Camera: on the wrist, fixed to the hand. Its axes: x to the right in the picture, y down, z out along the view.
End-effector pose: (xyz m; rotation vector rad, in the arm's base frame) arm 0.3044 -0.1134 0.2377 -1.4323 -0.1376 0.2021
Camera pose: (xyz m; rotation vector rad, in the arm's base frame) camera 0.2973 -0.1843 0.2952 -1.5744 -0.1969 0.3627
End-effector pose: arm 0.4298 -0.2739 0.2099 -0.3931 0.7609 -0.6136
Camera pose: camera 0.3482 -0.3147 0.2181 -0.5268 0.6997 -0.4459
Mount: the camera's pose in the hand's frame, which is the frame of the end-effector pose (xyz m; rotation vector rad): -0.0241 -0.0655 -0.0593 -0.1480 -0.1275 0.0887
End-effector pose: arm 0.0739 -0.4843 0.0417 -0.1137 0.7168 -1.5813
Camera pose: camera -0.0070 -0.4418 0.0354 -0.2854 0.7285 -1.4225
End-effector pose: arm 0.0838 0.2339 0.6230 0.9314 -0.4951 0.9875
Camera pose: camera 0.1264 0.2573 0.5454 0.8482 -0.7127 0.9612
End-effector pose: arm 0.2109 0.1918 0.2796 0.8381 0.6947 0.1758
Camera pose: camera 0.1472 0.1752 0.2159 0.7319 0.5188 0.2484
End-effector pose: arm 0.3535 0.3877 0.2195 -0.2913 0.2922 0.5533
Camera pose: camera 0.3587 0.3026 0.1859 -0.3858 0.1413 0.6796
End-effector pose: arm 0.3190 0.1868 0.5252 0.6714 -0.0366 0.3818
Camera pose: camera 0.3147 0.1682 0.4356 0.5481 -0.2145 0.4169
